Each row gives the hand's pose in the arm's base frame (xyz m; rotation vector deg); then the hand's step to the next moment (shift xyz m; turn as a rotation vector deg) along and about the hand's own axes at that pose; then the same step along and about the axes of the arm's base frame.
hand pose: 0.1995 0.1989 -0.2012 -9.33 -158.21 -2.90
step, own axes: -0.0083 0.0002 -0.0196 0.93 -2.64 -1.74
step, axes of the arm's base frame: 0.0148 -0.0018 0.0152 -0.54 -2.62 1.92
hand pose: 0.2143 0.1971 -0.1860 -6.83 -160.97 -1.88
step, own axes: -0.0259 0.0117 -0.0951 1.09 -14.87 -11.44
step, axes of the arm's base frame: 0.0561 0.0062 0.0817 1.38 -15.14 11.04
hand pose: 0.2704 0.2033 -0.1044 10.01 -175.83 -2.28
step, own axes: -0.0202 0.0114 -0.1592 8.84 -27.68 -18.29
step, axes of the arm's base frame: 0.0297 0.0101 0.1578 -4.39 -28.90 18.00
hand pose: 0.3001 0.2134 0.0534 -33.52 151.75 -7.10
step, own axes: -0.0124 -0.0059 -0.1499 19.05 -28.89 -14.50
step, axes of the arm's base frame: -0.0508 -0.0007 0.1417 -10.72 -34.28 10.85
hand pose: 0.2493 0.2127 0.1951 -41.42 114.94 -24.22
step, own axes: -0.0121 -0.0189 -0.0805 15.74 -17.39 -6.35
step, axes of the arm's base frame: -0.0585 -0.0062 0.0593 -6.09 -23.39 2.51
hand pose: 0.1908 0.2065 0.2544 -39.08 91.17 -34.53
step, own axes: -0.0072 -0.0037 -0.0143 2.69 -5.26 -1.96
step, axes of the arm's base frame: -0.0132 0.0027 0.0093 -1.70 -5.58 2.18
